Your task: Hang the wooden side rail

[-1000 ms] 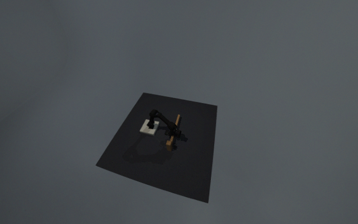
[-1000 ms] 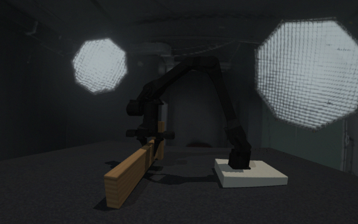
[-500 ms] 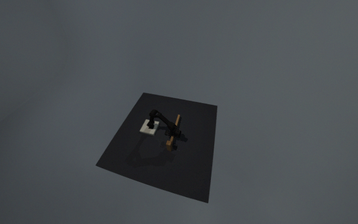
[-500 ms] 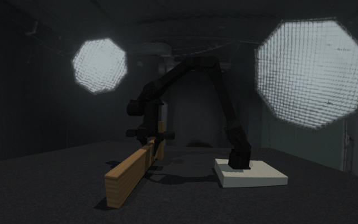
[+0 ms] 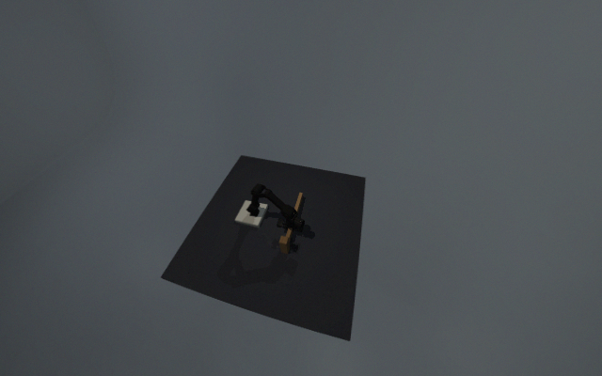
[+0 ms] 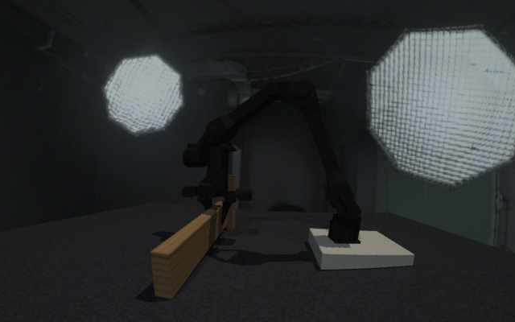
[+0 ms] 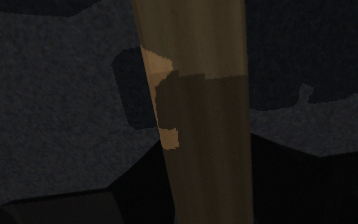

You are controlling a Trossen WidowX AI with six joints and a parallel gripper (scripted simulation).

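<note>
Now: gripper tip 10 mm past the headboard post, 140 mm to the left of it and 40 mm below it.
</note>
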